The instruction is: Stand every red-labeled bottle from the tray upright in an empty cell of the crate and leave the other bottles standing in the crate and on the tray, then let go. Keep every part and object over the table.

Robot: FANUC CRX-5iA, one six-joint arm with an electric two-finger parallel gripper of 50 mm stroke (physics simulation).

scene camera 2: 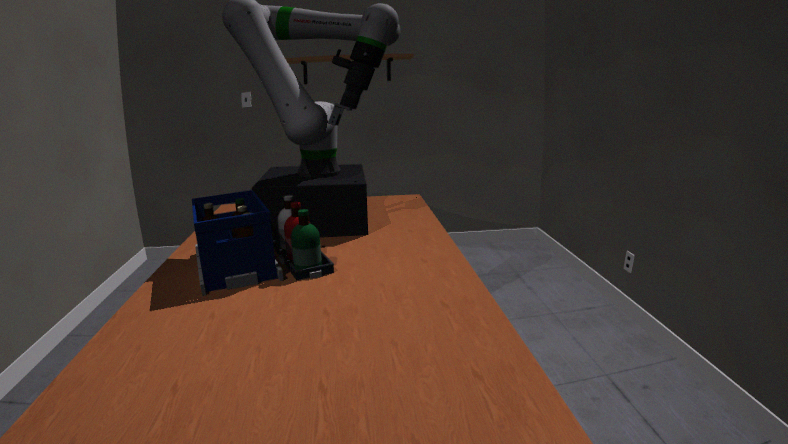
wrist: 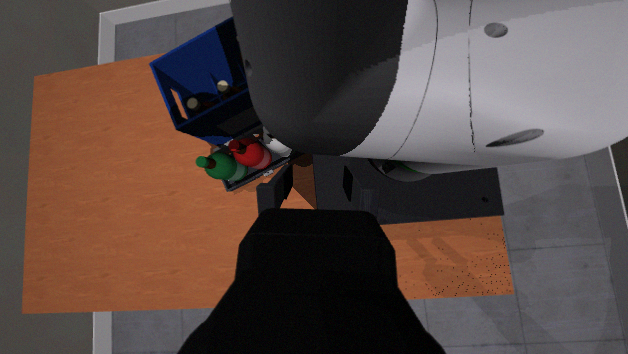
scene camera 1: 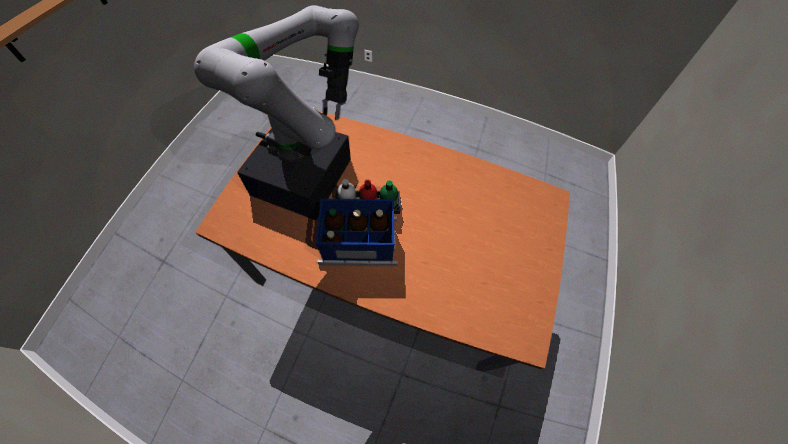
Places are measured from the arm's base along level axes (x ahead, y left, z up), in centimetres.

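Pixels of known places: gripper, fingertip midpoint: (scene camera 2: 333, 124) (wrist: 318, 175) (scene camera 1: 330, 117); arm's base, origin of the base link: (scene camera 2: 319, 173) (scene camera 1: 293, 148).
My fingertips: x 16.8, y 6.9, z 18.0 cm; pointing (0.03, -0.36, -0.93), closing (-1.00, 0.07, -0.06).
Ahead of a thing's pixels: the offset from my fingertips to its middle. "spot": to the spot under its first point. Level surfaces: height alone.
The red bottle {dz -26.7, dx +19.8, dy -9.5 cm} (scene camera 1: 367, 193) (scene camera 2: 292, 228) (wrist: 253, 154) stands upright in the dark tray {spot: dz -33.5, dx +30.3, dy -0.4 cm} (scene camera 2: 329, 268) (wrist: 229, 188), between a white bottle {dz -26.7, dx +11.6, dy -12.9 cm} (scene camera 1: 346, 192) (scene camera 2: 283, 221) (wrist: 278, 145) and a green bottle {dz -26.7, dx +27.7, dy -6.2 cm} (scene camera 1: 388, 193) (scene camera 2: 306, 238) (wrist: 221, 166). The blue crate {dz -26.2, dx +23.5, dy -21.2 cm} (scene camera 1: 326, 251) (scene camera 2: 236, 259) (wrist: 192, 57) holds several brown bottles: three in the row nearer the tray and one {dz -26.4, dx +17.6, dy -35.6 cm} (scene camera 1: 330, 237) in the left cell of the other row. That row's middle and right cells look empty. My gripper (scene camera 1: 331, 111) (scene camera 2: 334, 115) (wrist: 318, 175) is open and empty, high above the table and apart from the bottles.
The crate stands directly beside the tray on the wooden table {dz -34.9 cm} (scene camera 1: 474, 237) (scene camera 2: 352, 352) (wrist: 120, 210). The dark robot base block (scene camera 1: 275, 184) (scene camera 2: 325, 209) (wrist: 440, 195) is close to both. Part of the arm covers some of the crate and white bottle in the wrist view.
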